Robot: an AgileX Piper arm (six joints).
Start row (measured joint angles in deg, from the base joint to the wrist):
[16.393, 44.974, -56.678, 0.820, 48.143, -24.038]
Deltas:
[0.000, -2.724, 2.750, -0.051, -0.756, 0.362]
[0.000, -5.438, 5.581, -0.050, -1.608, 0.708]
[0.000, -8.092, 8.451, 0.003, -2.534, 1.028]
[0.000, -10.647, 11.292, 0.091, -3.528, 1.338]
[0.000, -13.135, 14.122, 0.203, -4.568, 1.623]
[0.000, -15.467, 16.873, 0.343, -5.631, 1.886]
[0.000, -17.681, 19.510, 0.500, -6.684, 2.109]
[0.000, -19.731, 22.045, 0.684, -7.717, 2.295]
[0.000, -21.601, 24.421, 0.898, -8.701, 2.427]
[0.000, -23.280, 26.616, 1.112, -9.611, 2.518]
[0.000, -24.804, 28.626, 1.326, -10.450, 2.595]
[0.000, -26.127, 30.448, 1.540, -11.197, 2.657]
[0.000, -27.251, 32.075, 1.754, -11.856, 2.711]
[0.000, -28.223, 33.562, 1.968, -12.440, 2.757]
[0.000, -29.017, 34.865, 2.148, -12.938, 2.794]
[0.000, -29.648, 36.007, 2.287, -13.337, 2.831]
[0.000, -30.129, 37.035, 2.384, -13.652, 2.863]
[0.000, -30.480, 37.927, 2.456, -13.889, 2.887]
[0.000, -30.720, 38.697, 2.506, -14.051, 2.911]
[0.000, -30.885, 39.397, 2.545, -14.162, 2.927]
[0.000, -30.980, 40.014, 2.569, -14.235, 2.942]
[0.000, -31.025, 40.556, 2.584, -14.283, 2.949]
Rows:
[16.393, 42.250, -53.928, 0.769, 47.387, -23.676]
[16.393, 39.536, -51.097, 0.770, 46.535, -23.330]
[16.393, 36.882, -48.227, 0.823, 45.609, -23.010]
[16.393, 34.327, -45.386, 0.911, 44.615, -22.700]
[16.393, 31.839, -42.556, 1.023, 43.575, -22.415]
[16.393, 29.507, -39.805, 1.163, 42.512, -22.152]
[16.393, 27.293, -37.168, 1.320, 41.459, -21.929]
[16.393, 25.243, -34.633, 1.504, 40.426, -21.743]
[16.393, 23.373, -32.257, 1.718, 39.442, -21.611]
[16.393, 21.694, -30.062, 1.932, 38.532, -21.520]
[16.393, 20.170, -28.052, 2.146, 37.693, -21.443]
[16.393, 18.847, -26.230, 2.360, 36.946, -21.381]
[16.393, 17.723, -24.603, 2.574, 36.287, -21.327]
[16.393, 16.751, -23.116, 2.788, 35.703, -21.281]
[16.393, 15.957, -21.813, 2.968, 35.205, -21.244]
[16.393, 15.326, -20.671, 3.107, 34.806, -21.207]
[16.393, 14.845, -19.643, 3.204, 34.491, -21.175]
[16.393, 14.494, -18.751, 3.276, 34.254, -21.151]
[16.393, 14.254, -17.981, 3.326, 34.092, -21.127]
[16.393, 14.089, -17.281, 3.365, 33.981, -21.111]
[16.393, 13.994, -16.664, 3.389, 33.908, -21.096]
[16.393, 13.949, -16.122, 3.404, 33.860, -21.089]

